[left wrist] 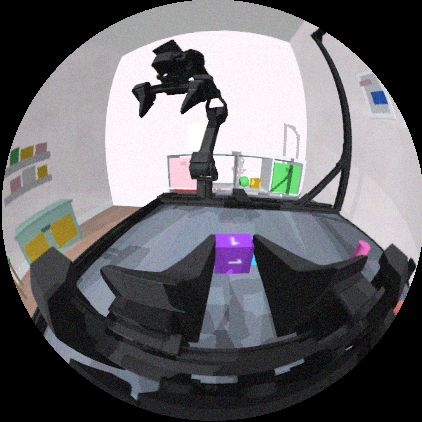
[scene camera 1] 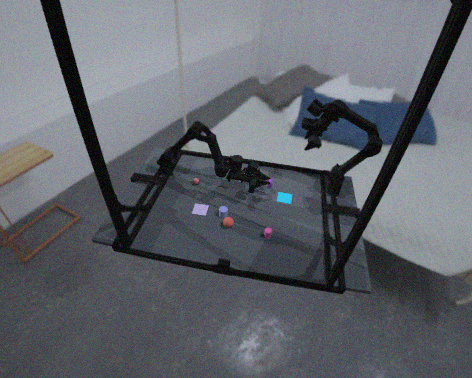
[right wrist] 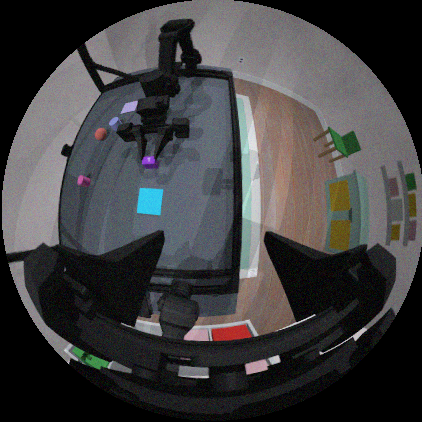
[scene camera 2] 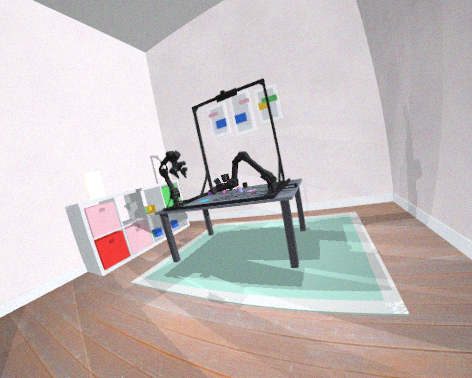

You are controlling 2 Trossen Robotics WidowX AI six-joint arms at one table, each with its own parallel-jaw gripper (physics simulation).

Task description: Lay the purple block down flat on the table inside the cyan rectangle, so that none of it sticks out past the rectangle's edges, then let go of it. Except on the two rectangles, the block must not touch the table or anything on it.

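Places are measured from the left arm's base along level axes (x back, y right, z up), in metres.
Pixels of known places: left gripper, fingertip midpoint: [left wrist: 233,238] [scene camera 1: 270,180] [right wrist: 147,158] [scene camera 2: 209,190]; right gripper, fingertip midpoint: [left wrist: 159,113] [scene camera 1: 305,144] [right wrist: 214,236] [scene camera 2: 182,178]; left arm's base, link origin: [scene camera 1: 166,170] [right wrist: 190,71] [scene camera 2: 273,189]; right arm's base, link origin: [left wrist: 204,195] [scene camera 1: 333,191] [right wrist: 180,290] [scene camera 2: 176,204].
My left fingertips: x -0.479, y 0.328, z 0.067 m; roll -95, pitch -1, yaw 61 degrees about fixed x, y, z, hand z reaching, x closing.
Observation:
For each thing: its top centre in the pictures, then the offset to it from my left fingertips. "pt": a spot on its surface instead.
- purple block, top centre: [left wrist: 234,239] [right wrist: 147,159] [scene camera 1: 270,181] dx -0.001, dy +0.001, dz -0.001 m
- cyan rectangle, surface spot: [right wrist: 150,201] [scene camera 1: 285,197] [scene camera 2: 204,200] pt dx -0.072, dy +0.058, dz -0.085 m
- lavender rectangle, surface spot: [scene camera 1: 200,209] [right wrist: 129,106] pt dx +0.373, dy +0.008, dz -0.084 m
- blue cylinder, top centre: [right wrist: 113,120] [scene camera 1: 223,209] dx +0.277, dy +0.076, dz -0.045 m
- orange-red ball, top centre: [scene camera 1: 228,218] [right wrist: 96,130] dx +0.277, dy +0.147, dz -0.036 m
- magenta cylinder, top centre: [left wrist: 364,243] [right wrist: 79,179] [scene camera 1: 268,230] dx +0.128, dy +0.263, dz -0.045 m
- small pink-red ball, top centre: [scene camera 1: 195,178] dx +0.344, dy -0.190, dz -0.052 m
The purple block [scene camera 1: 270,183] [left wrist: 233,254] [right wrist: 149,162] is between the fingertips of my left gripper [scene camera 1: 268,182] [left wrist: 233,238] [right wrist: 147,158], which is shut on it and points roughly level, low over the table. The exact gap below the block cannot be told. The cyan rectangle [scene camera 1: 284,198] [scene camera 2: 204,200] [right wrist: 150,201] lies flat on the table, apart from the block, lower right of it in scene camera 1. A sliver of the rectangle [left wrist: 254,260] shows beside the block in the left wrist view. My right gripper [scene camera 1: 306,137] [left wrist: 159,113] [right wrist: 214,236] is open and empty, high up.
A lavender rectangle [scene camera 1: 200,209] [right wrist: 129,107], a blue cylinder [scene camera 1: 223,212] [right wrist: 115,123], an orange-red ball [scene camera 1: 228,222] [right wrist: 100,134], a magenta cylinder [scene camera 1: 268,233] [left wrist: 361,249] [right wrist: 83,181] and a small pink-red ball [scene camera 1: 196,181] are on the table. A black frame surrounds the tabletop.

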